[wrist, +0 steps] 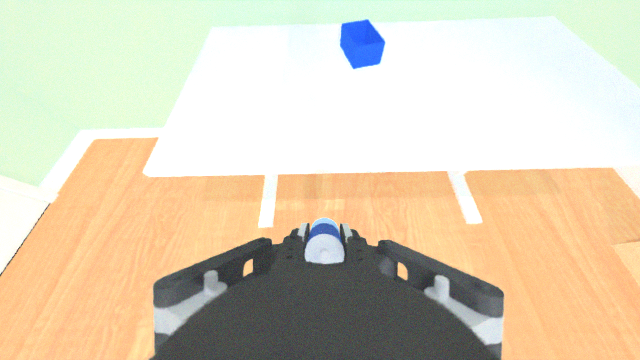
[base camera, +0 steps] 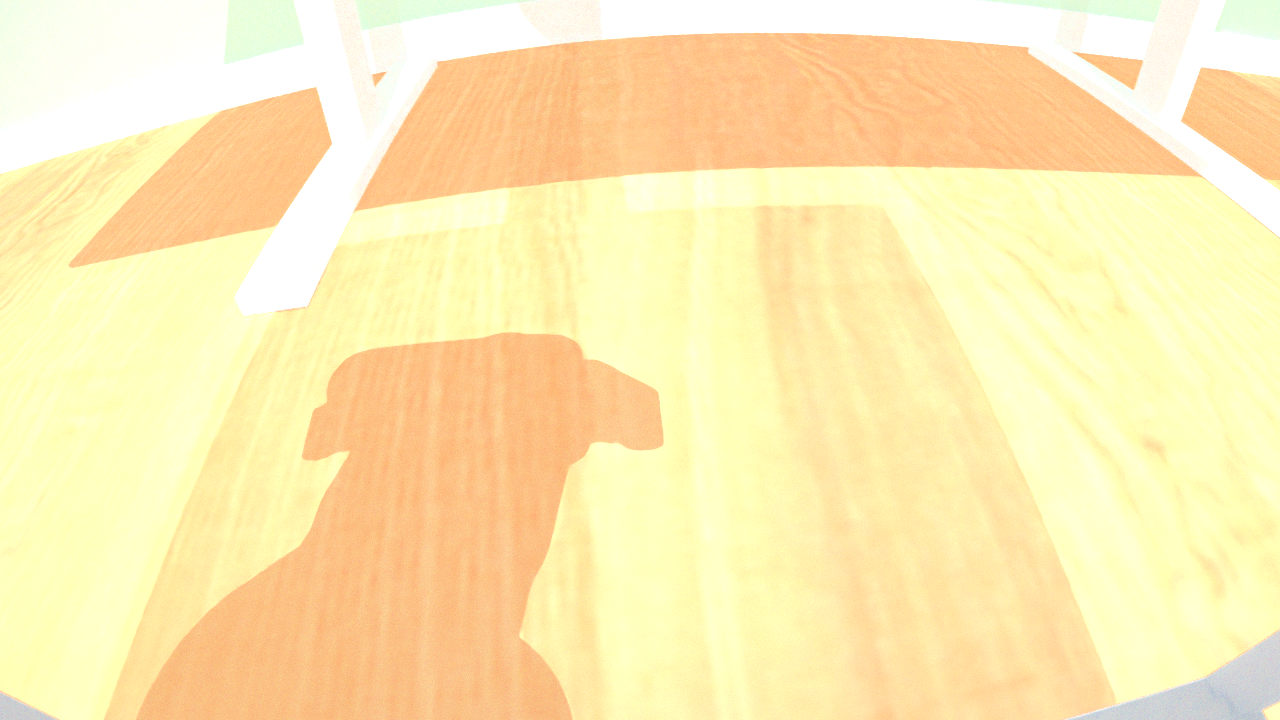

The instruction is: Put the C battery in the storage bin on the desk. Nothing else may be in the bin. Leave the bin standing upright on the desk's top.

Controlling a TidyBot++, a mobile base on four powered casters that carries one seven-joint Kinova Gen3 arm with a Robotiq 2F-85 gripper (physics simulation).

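Places are measured from the arm's base along level axes (x right, y ahead, z up), in metres.
Where they show: gripper, fingertip midpoint: [wrist: 324, 234].
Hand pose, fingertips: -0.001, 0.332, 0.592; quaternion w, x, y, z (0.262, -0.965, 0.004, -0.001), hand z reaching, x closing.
Note:
After its pixels a point has its place, as x, y, z.
My gripper [wrist: 324, 234] @(-0.001, 0.332, 0.592) is shut on the C battery [wrist: 325, 242] @(0.000, 0.318, 0.632), a cylinder with a pale end and a dark blue band, at the lower middle of the wrist view. The fingers press on its two sides. The blue storage bin [wrist: 367, 52] @(0.149, 1.006, 0.374) stands upright near the back edge of the white desk [wrist: 280, 120] @(-0.137, 0.736, 0.323), a little right of the middle. The gripper is apart from the bin, on the near side of the desk's front edge. The part of the bin's inside that shows is plain blue; its floor is largely hidden.
The desk's white legs [base camera: 335, 71] @(-0.352, 0.893, -0.260) [base camera: 1172, 62] @(0.860, 0.942, -0.275) and foot bars [base camera: 295, 241] [wrist: 267, 200] [wrist: 465, 197] stand on the wooden floor [base camera: 760, 402] @(0.084, 0.429, -0.397) [wrist: 100, 250] @(-1.293, 0.442, -0.397). A green wall [wrist: 100, 65] @(-1.193, 1.301, 0.155) is behind the desk. A pale furniture piece [wrist: 17, 215] @(-1.772, 0.618, -0.299) shows at the left edge. The arm's shadow [base camera: 447, 447] @(-0.134, 0.406, -0.397) lies on the floor.

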